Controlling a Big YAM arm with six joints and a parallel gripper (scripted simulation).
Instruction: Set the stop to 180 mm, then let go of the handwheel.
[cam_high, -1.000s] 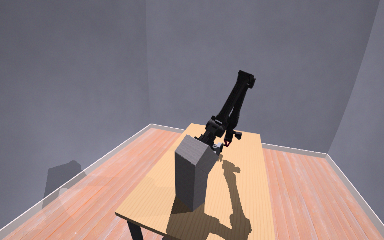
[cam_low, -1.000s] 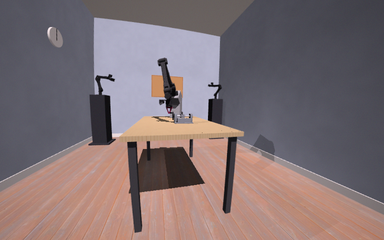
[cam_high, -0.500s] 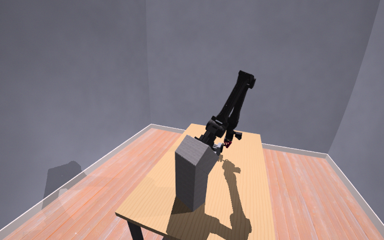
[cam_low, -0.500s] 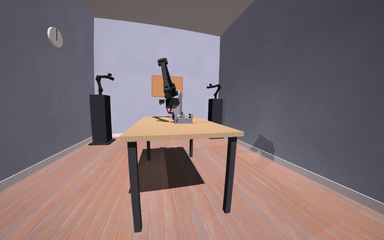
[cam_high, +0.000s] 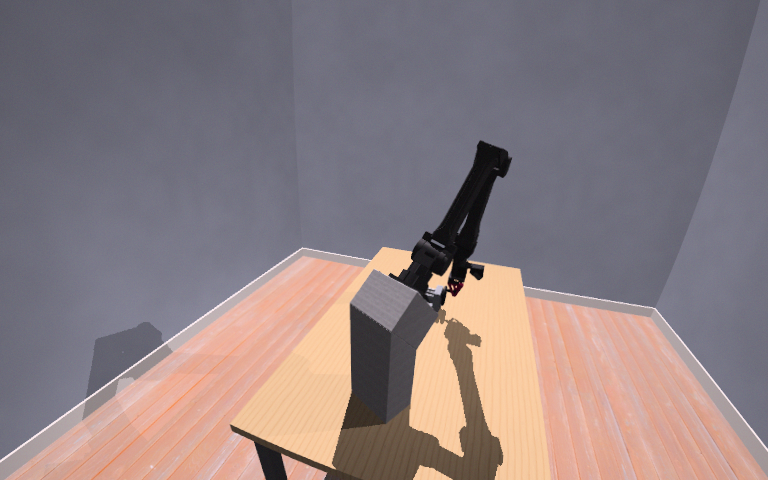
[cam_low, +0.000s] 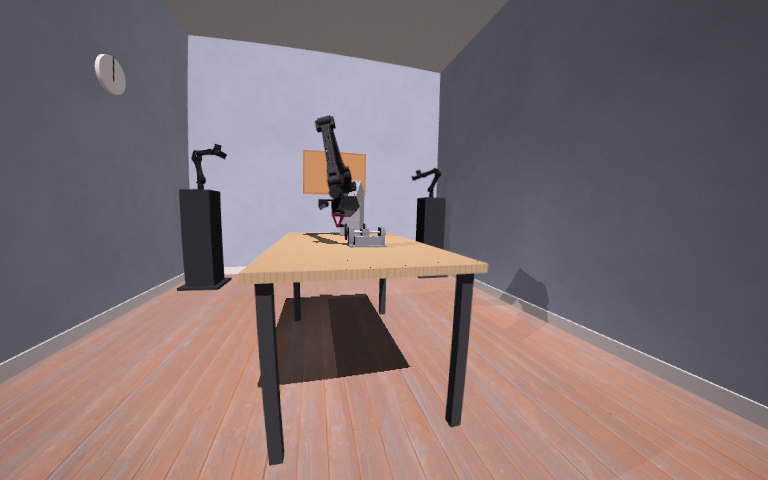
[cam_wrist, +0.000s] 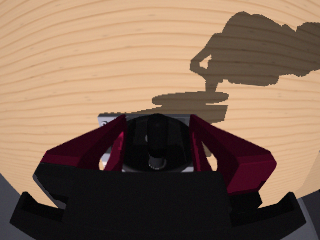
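Right now my hand is 10 mm to the right of the black handwheel handle.
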